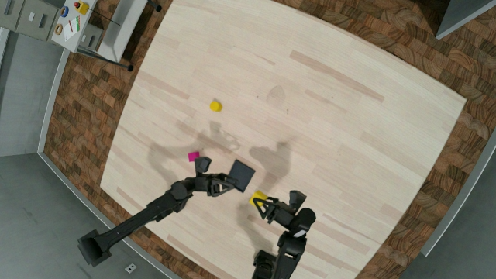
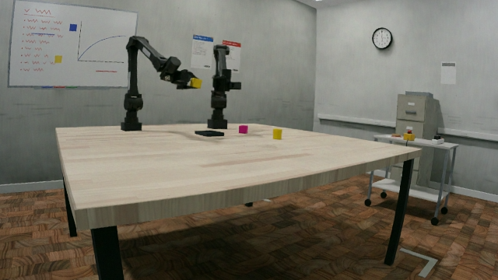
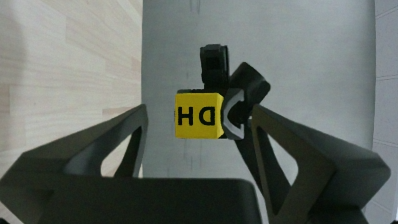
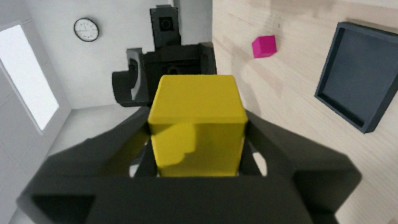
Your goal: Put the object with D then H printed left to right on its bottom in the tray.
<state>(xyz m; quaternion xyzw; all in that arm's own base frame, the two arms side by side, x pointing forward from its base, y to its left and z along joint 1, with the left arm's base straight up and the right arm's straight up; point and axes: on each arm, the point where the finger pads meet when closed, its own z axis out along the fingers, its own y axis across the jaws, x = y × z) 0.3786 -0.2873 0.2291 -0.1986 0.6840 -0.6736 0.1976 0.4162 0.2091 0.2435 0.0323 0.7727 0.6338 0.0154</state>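
Right now my right hand is 6 cm past the dark tray, 12 cm to the right of it and 27 cm above it. Round my right hand: yellow object 18 cm ahead, 40 cm to the left, 26 cm below.
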